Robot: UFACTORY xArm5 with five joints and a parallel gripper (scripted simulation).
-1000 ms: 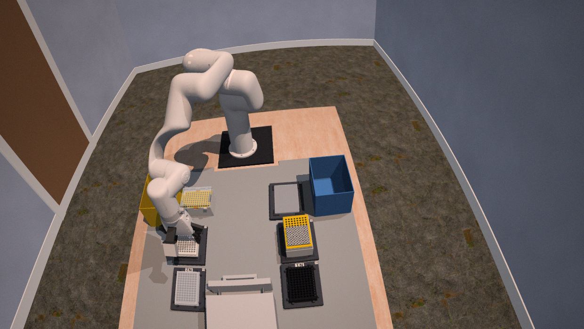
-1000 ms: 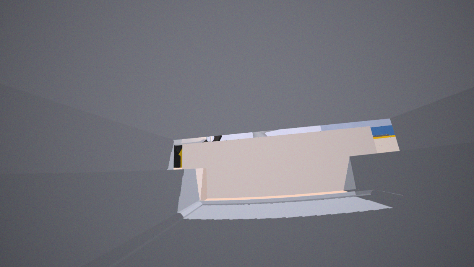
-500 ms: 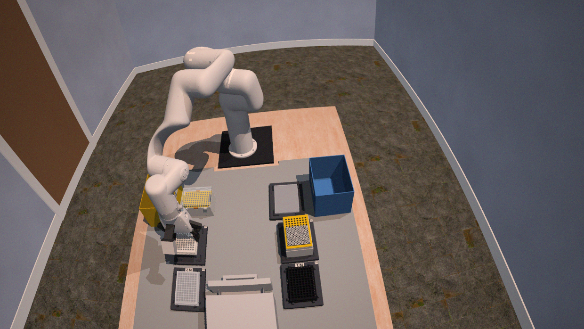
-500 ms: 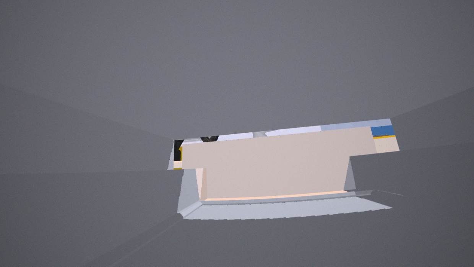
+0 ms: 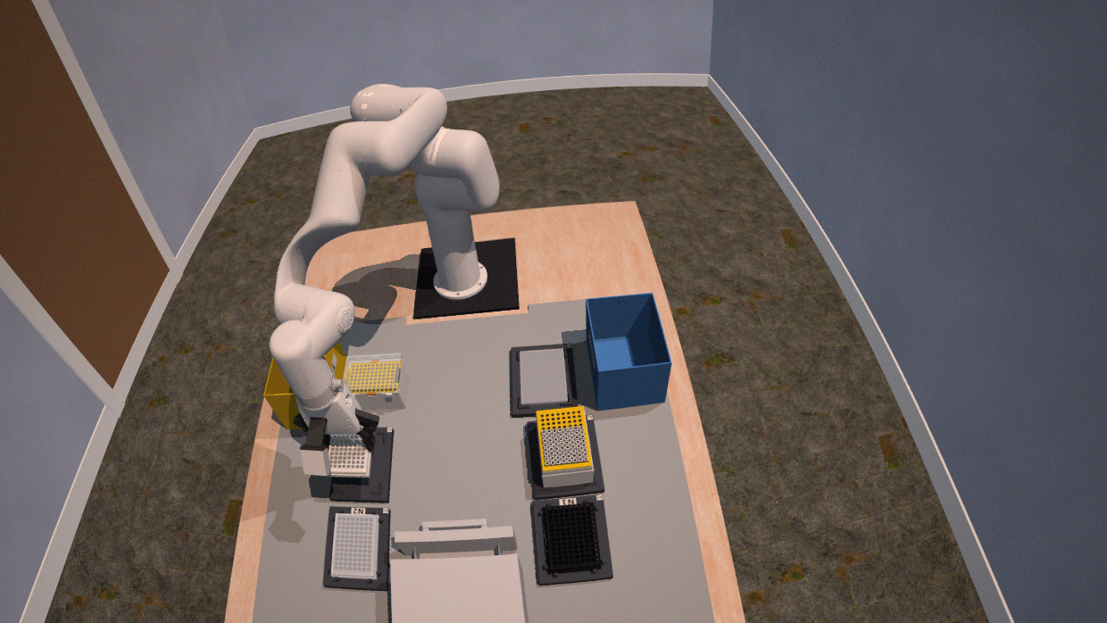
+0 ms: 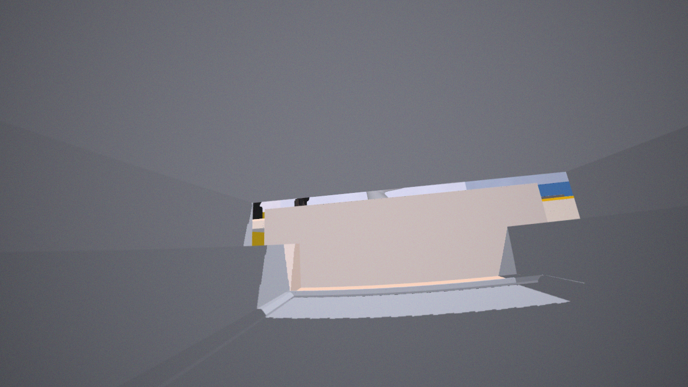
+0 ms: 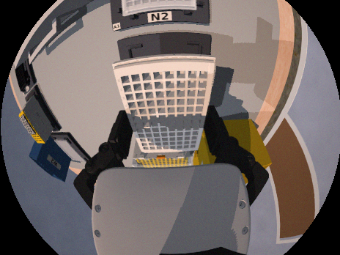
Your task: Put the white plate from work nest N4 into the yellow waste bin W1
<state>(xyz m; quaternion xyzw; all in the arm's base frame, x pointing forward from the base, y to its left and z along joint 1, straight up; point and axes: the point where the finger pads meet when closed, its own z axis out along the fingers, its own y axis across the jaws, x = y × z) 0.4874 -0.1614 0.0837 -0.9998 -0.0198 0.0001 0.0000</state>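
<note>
My hand is 80 mm above the work nest N4. From my hand the other things lie so: cooler drawer: 280 mm ahead, 210 mm to the left, 60 mm below; then white plate: 10 mm below; then yellow waste bin W1: 170 mm behind, 140 mm to the right, 50 mm below.
</note>
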